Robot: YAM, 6 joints.
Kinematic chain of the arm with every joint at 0, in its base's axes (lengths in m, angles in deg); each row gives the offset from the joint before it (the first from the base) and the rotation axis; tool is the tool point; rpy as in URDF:
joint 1: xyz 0 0 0.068 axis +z
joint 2: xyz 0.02 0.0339 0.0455 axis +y
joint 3: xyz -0.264 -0.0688 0 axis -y
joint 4: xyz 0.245 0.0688 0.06 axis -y
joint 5: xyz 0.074 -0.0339 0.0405 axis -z
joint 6: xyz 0.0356 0 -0.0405 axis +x
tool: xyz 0 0 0 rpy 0 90 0
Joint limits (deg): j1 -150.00..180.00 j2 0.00..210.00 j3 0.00..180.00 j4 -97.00..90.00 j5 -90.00..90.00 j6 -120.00..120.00
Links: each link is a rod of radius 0.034 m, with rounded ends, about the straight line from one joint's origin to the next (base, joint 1, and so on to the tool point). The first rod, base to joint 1, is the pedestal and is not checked.
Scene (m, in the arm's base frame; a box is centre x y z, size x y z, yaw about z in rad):
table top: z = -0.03
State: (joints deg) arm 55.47 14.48 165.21 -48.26 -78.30 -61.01
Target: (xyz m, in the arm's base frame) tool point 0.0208 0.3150 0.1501
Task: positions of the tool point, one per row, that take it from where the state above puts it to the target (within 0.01 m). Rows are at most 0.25 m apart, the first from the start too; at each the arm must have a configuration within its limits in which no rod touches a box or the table.
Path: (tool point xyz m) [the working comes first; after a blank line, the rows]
Joints at the target: 80.25 109.68 66.11 -55.48 -67.40 -61.01
Straight joint move there: clear.

1: -0.2220 -0.3023 0.4895
2: -0.1229 -0.1619 0.5862
3: -0.0357 0.0037 0.6031
4: 0.0232 0.1599 0.5438
5: 0.0481 0.2749 0.4277
6: 0.0434 0.3282 0.2853
7: 0.0208 0.3150 0.1501

